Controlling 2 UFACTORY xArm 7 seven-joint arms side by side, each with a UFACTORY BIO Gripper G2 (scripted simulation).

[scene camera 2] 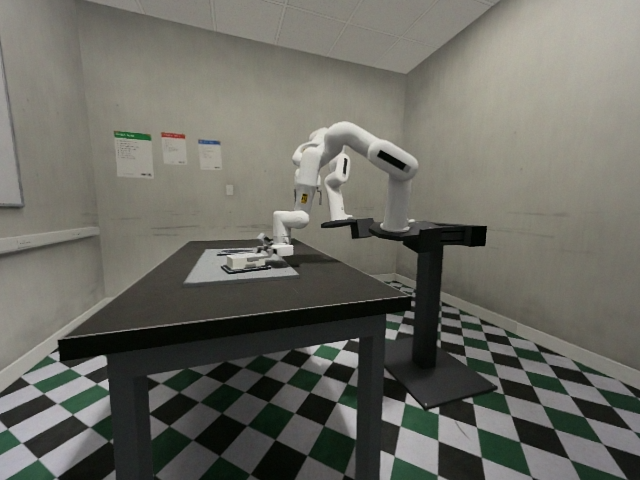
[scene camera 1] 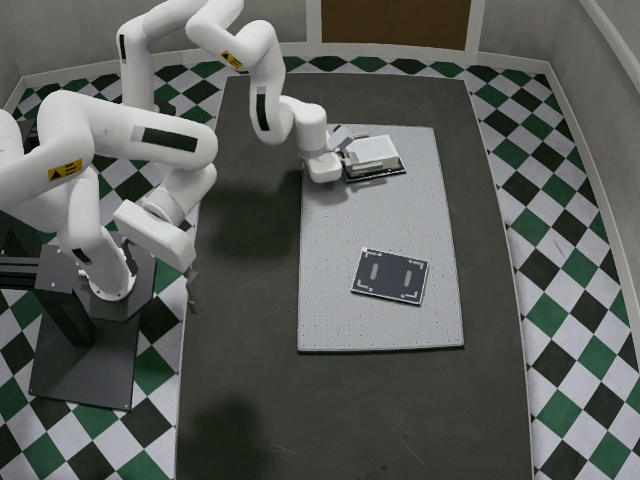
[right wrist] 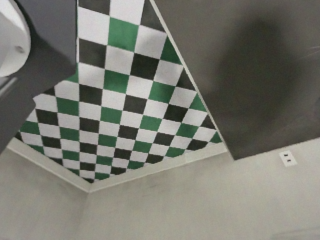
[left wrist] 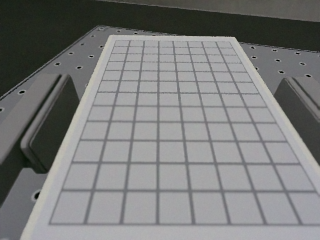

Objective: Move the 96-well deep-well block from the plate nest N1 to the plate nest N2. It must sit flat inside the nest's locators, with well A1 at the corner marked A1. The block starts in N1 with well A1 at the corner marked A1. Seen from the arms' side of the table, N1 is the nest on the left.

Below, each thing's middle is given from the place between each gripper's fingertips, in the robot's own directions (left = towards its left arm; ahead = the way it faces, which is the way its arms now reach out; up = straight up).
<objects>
I see my left gripper 1 cm short of the white deep-well block (scene camera 1: 368,150) and 1 cm above it.
I see the white deep-well block 470 mm ahead of my right hand, 520 mm to the left of it and 250 mm below it.
</objects>
